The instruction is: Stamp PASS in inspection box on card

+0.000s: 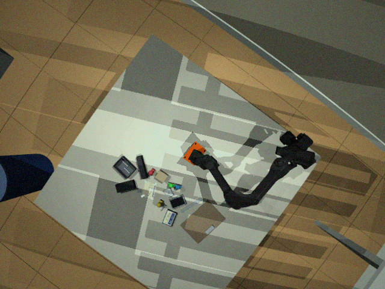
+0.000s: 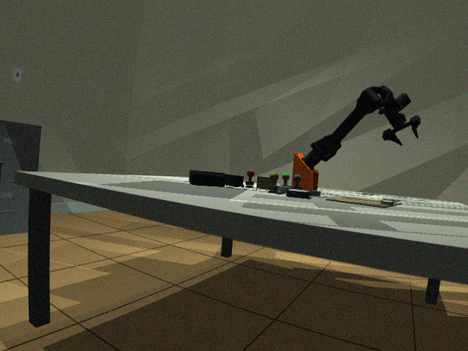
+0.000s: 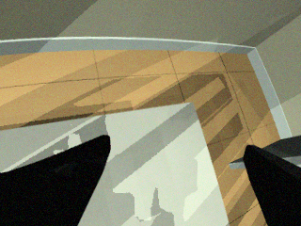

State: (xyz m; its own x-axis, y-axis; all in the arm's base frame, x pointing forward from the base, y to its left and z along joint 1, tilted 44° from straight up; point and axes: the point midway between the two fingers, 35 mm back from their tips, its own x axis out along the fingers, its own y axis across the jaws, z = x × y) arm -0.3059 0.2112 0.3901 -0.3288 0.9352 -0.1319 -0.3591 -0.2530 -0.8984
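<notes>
Right now my gripper tip is 52 cm short of the green-knobbed stamp, 48 cm to the left of it and 25 cm above it. Round my gripper tip: grey block: 57 cm ahead, 47 cm to the right, 25 cm below; then dark ink pad: 60 cm ahead, 39 cm to the right, 26 cm below; then blue-knobbed stamp: 51 cm ahead, 44 cm to the right, 25 cm below.
</notes>
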